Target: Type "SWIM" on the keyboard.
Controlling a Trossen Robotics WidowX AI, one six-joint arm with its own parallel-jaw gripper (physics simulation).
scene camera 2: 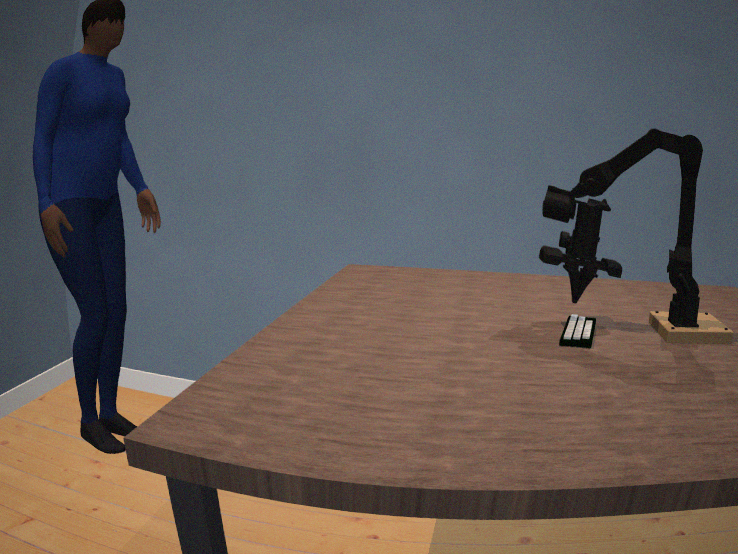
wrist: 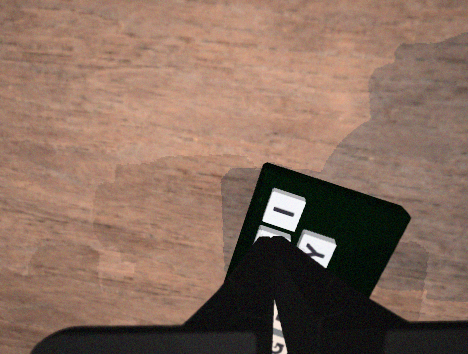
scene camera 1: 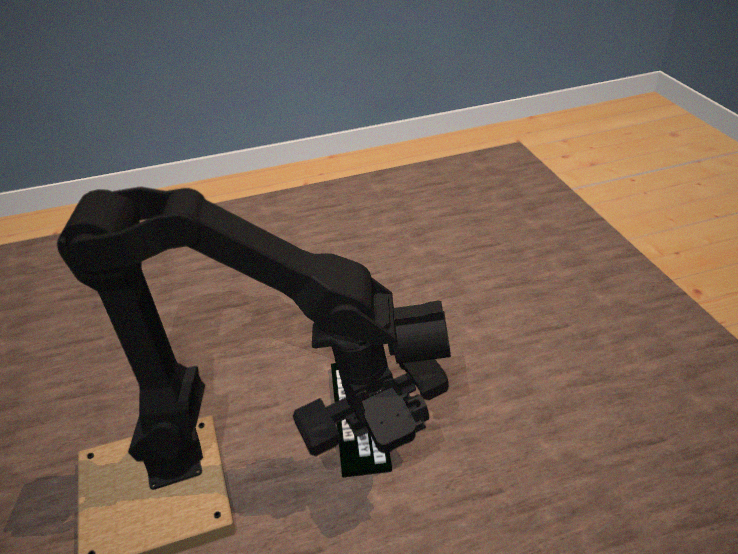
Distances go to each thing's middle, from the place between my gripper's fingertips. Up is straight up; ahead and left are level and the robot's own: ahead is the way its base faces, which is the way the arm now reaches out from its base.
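Counting from my hand, I find the dark green keyboard (wrist: 367, 230) 80 mm to the left of it and 40 mm below it.
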